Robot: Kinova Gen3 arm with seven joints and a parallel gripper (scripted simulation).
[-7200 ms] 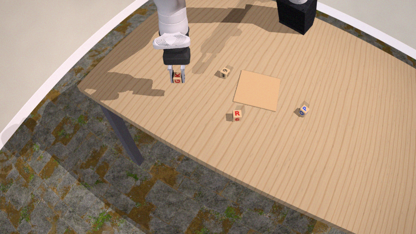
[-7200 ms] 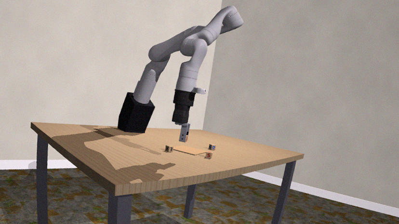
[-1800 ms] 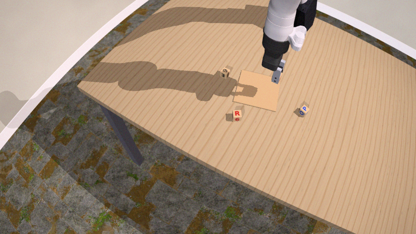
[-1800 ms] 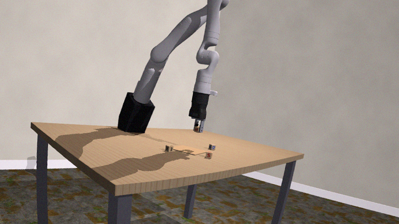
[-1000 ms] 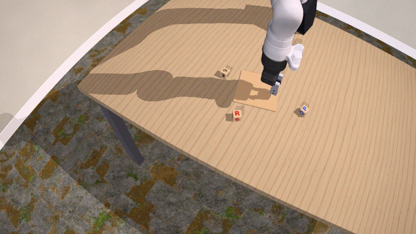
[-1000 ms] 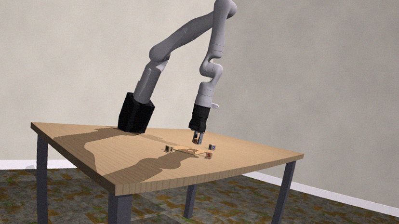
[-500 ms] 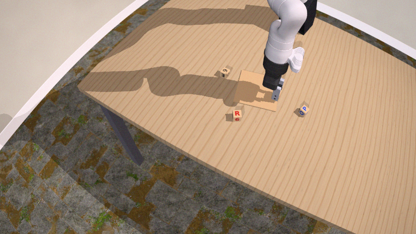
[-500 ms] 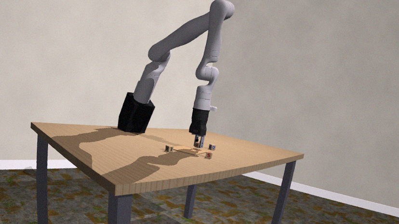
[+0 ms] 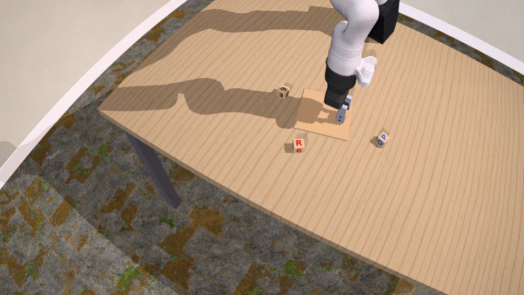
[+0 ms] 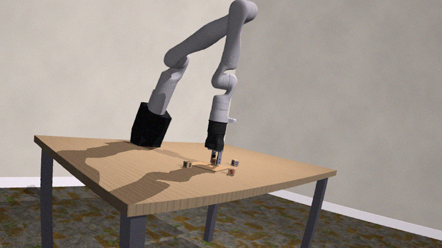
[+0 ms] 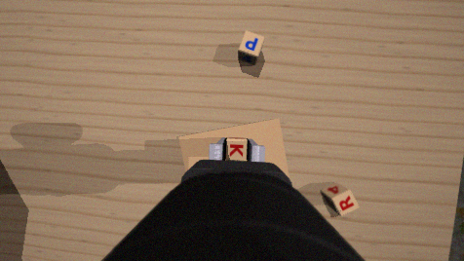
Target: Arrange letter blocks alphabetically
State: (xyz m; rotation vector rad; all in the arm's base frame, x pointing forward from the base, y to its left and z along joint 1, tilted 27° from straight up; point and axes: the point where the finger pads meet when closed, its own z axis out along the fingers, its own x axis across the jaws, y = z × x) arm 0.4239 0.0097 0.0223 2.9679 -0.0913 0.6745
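Right now the tan mat is 40 mm to the right of my hand and 30 mm below it. Round my hand: block 10 mm behind, 170 mm to the right, 20 mm below.
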